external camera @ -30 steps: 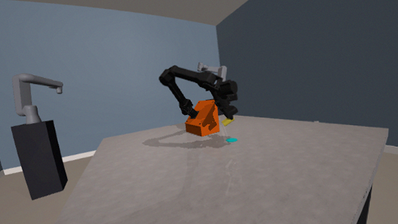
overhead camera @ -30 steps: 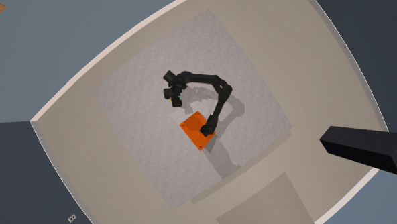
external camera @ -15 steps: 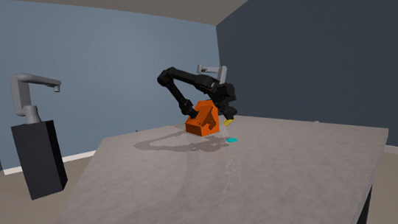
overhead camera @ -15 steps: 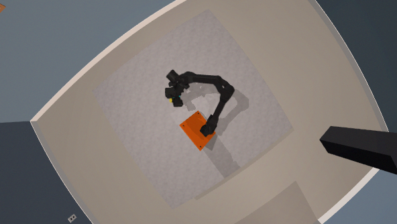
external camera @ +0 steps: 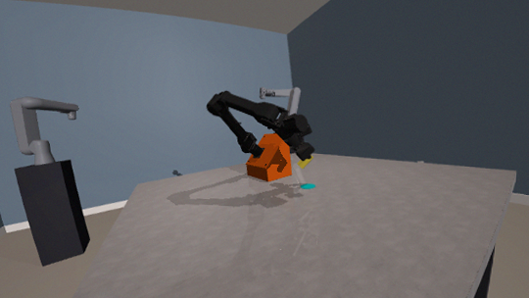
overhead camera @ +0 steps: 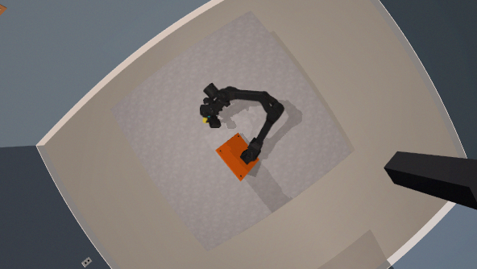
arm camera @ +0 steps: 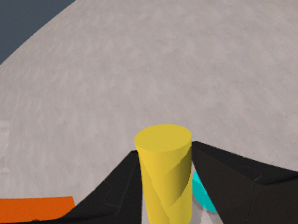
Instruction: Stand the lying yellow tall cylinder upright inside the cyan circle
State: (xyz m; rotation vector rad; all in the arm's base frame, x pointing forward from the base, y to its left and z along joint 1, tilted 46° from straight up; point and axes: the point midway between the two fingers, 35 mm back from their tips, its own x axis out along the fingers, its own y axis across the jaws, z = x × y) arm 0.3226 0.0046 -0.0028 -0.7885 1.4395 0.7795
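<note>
My gripper tip is 10 mm short of the cyan circle, 40 mm to the left of it and 120 mm above it. From my gripper tip the other things lie so: yellow tall cylinder: 10 mm behind, 10 mm to the right, 20 mm below.
</note>
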